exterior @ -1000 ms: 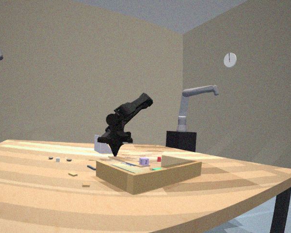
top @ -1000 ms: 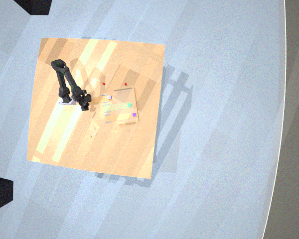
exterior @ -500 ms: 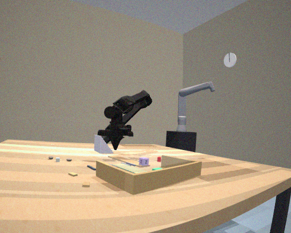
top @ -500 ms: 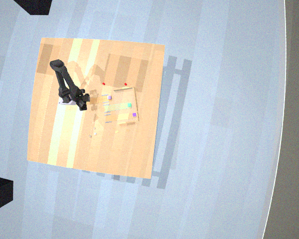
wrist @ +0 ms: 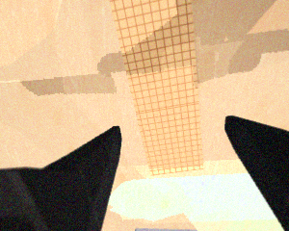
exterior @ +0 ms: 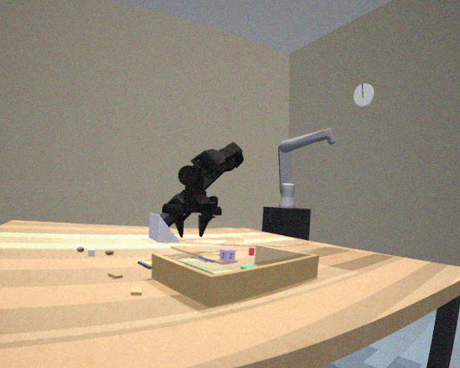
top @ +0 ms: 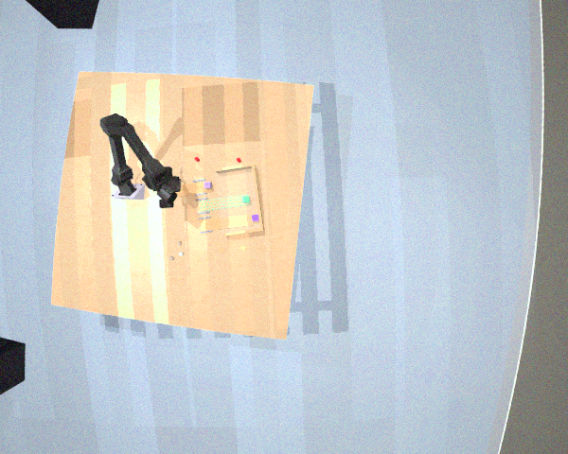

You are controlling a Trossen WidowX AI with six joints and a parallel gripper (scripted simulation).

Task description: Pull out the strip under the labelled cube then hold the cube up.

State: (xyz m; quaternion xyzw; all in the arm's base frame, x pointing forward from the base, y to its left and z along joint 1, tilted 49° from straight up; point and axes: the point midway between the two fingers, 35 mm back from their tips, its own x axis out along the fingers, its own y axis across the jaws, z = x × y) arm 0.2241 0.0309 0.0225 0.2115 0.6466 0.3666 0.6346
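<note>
Now: gripper tip 50 mm short of the strip, 10 mm to the right of it and 40 mm above it. From my gripper tip the other things lie so: cube (160 mm ahead, 50 mm to the left, 30 mm below).
</note>
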